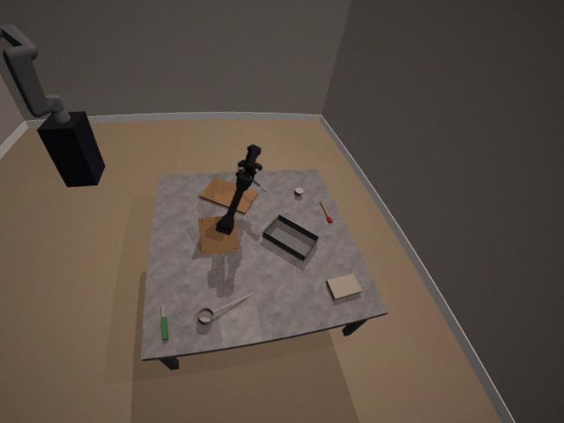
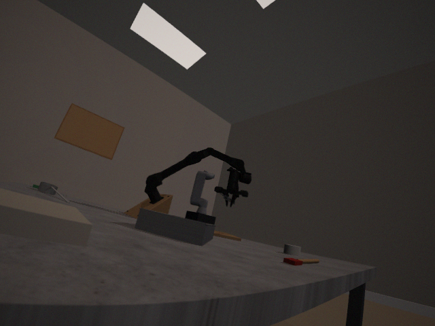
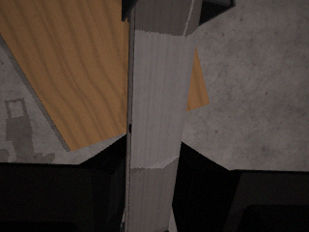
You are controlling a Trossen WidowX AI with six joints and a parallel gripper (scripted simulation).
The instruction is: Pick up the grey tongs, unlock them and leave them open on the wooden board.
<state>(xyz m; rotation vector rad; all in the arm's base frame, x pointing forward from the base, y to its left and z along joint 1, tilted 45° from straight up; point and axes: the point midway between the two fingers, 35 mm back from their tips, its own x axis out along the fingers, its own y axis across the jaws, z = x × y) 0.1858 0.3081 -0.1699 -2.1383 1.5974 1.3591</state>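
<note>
The wooden board is 16 cm below my gripper tip, 12 cm behind it and 4 cm to the left of it. Also, from my gripper tip: grey roasting tin (39 cm to the right, 22 cm ahead, 14 cm below); white cylinder (39 cm ahead, 15 cm below, 2 cm to the left); red-handled tool (55 cm ahead, 21 cm to the right, 16 cm below).
</note>
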